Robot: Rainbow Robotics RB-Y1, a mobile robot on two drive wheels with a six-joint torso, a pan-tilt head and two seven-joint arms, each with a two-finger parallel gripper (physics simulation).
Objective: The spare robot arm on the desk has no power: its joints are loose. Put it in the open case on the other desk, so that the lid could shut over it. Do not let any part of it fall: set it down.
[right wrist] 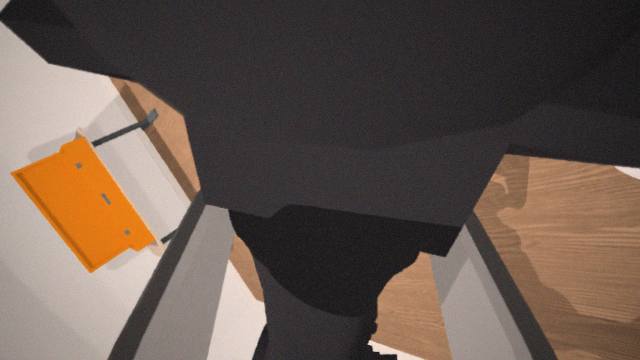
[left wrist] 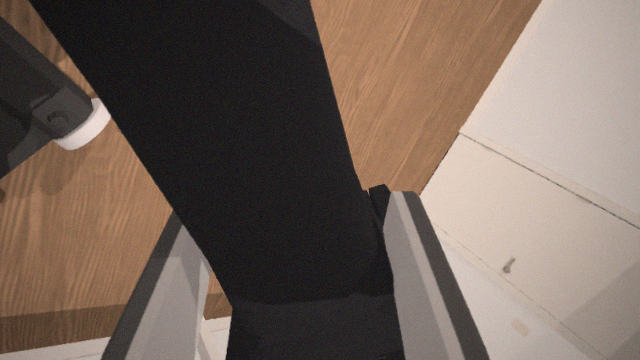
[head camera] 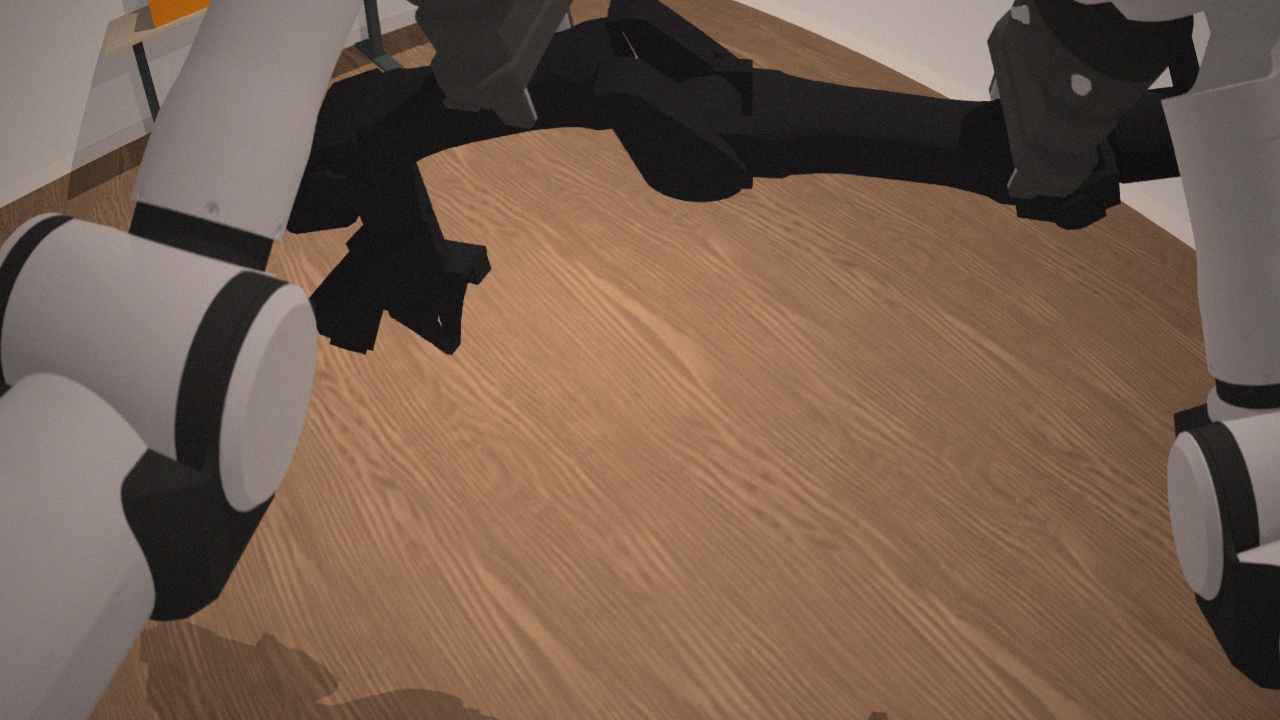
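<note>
The black spare arm is held up above the wooden floor across the top of the head view. Its jointed end with small jaws hangs down at the left. My left gripper is shut on the spare arm near that end. My right gripper is shut on the spare arm near its other end. The orange case is on the other desk, cut off at the top left in the head view; its inside does not show.
The other desk has a pale top and dark legs. White walls stand beyond the wooden floor. A dark part with a white rim shows at the left in the left wrist view.
</note>
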